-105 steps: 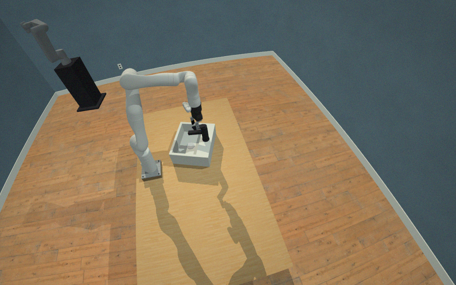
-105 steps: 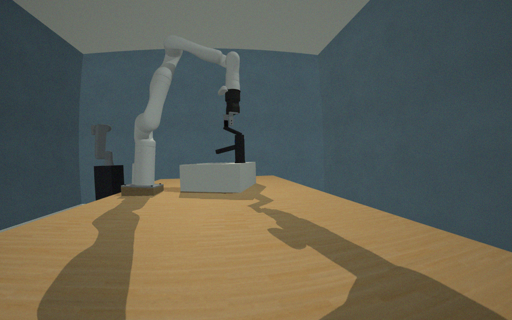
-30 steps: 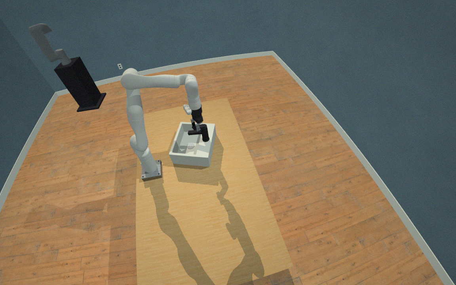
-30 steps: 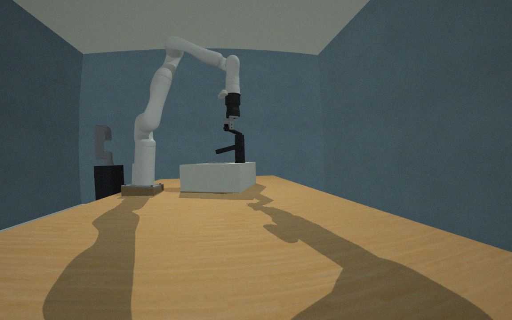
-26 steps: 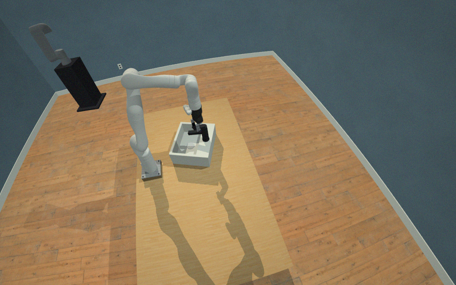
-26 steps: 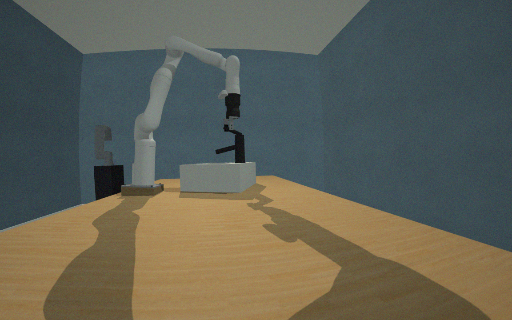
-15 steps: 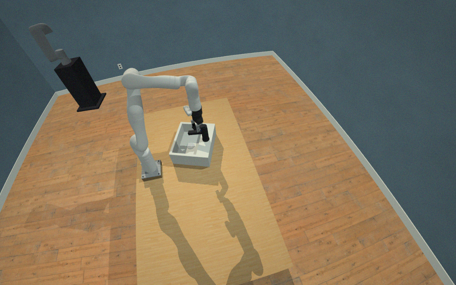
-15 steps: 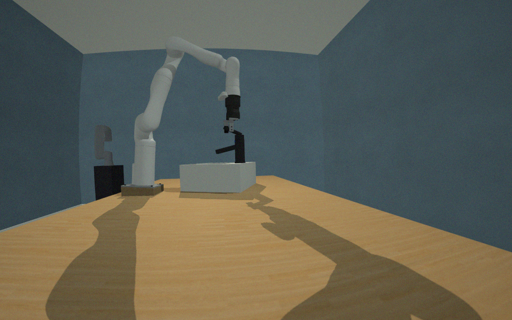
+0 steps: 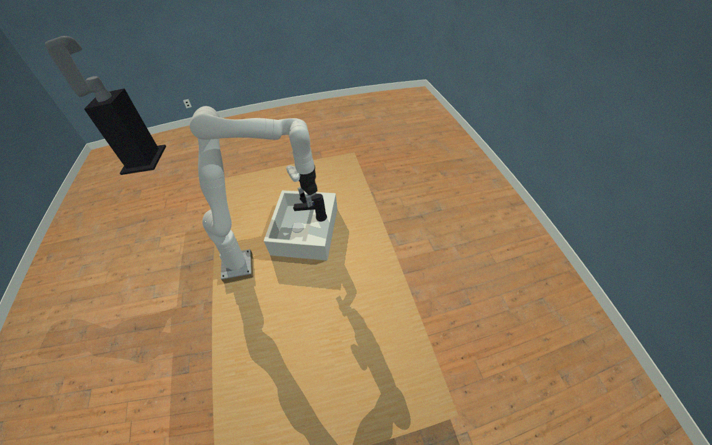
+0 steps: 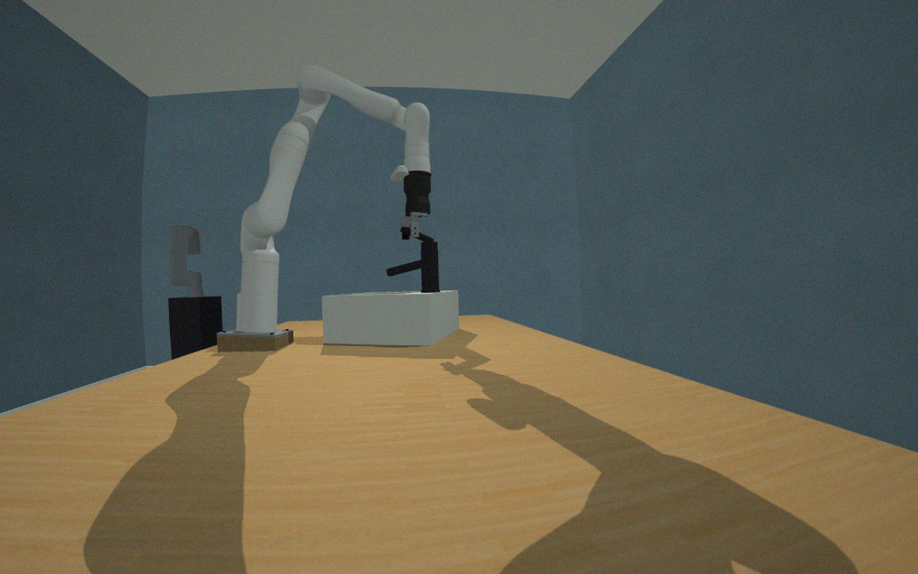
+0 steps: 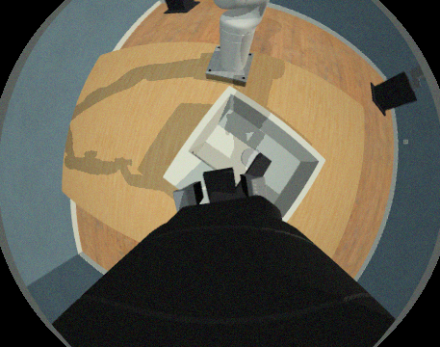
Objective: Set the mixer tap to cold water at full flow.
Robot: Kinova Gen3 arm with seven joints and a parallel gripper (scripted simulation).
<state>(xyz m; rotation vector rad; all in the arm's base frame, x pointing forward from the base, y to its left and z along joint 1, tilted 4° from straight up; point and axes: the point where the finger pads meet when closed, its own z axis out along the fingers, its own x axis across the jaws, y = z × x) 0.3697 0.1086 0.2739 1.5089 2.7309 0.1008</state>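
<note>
Right now the lever is 2 cm ahead of my hand, 1 cm to the left of it and 1 cm below it. Also, from my hand: white basin 6 cm behind, 6 cm to the left, 25 cm below.
</note>
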